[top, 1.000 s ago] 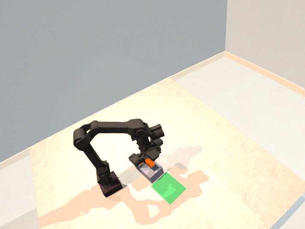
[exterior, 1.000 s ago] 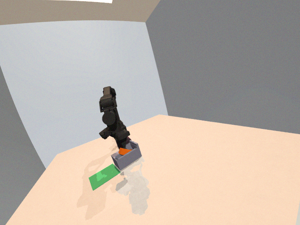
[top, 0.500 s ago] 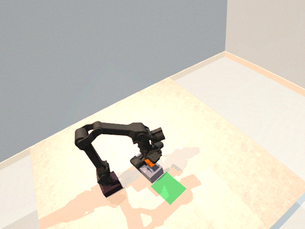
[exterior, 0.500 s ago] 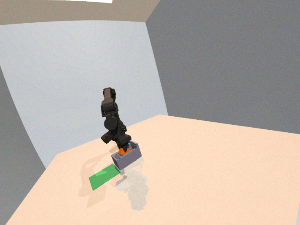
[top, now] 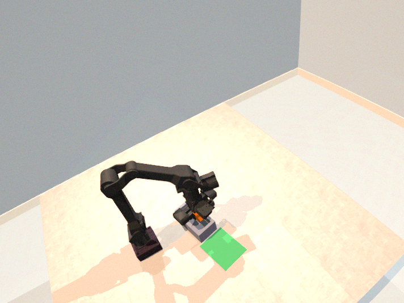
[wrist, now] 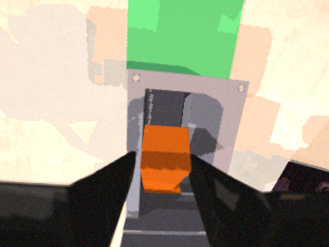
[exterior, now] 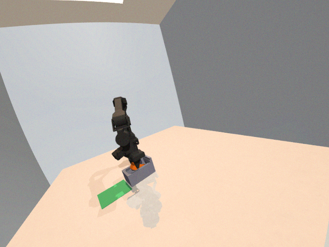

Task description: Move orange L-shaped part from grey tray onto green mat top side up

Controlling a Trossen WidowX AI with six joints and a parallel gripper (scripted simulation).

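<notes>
Now: the green mat 14 cm to the right of my gripper tip, 8 cm below it and 2 cm ahead of it. Also, from my gripper tip: orange L-shaped part (3 cm to the left, 3 cm below, 2 cm behind).
</notes>
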